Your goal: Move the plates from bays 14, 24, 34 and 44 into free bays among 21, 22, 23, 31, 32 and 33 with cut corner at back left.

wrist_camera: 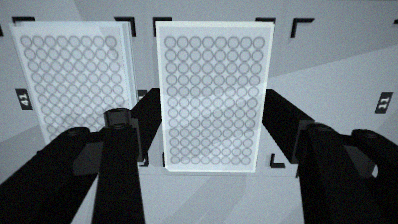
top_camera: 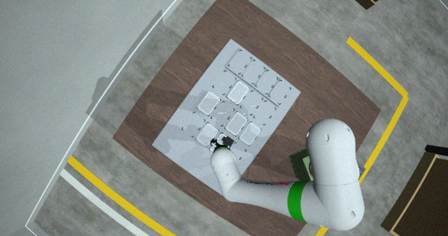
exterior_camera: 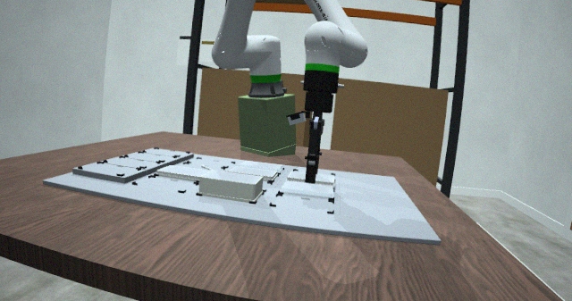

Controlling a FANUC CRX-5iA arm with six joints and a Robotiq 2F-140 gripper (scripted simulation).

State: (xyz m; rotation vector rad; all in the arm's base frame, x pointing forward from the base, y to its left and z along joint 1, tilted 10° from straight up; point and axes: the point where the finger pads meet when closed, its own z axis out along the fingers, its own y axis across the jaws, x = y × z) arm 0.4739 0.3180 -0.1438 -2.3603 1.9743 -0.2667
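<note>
The white scrap lies 2 cm behind my hand, 1 cm to the right of it and 3 cm below it. Also, from my hand: sealed deep-well block (24 cm ahead, 12 cm to the right, 1 cm below); then sealed plate (8 cm behind, 18 cm to the right, 3 cm below); then round thing (4 cm ahead, 24 cm to the right, 3 cm below).
</note>
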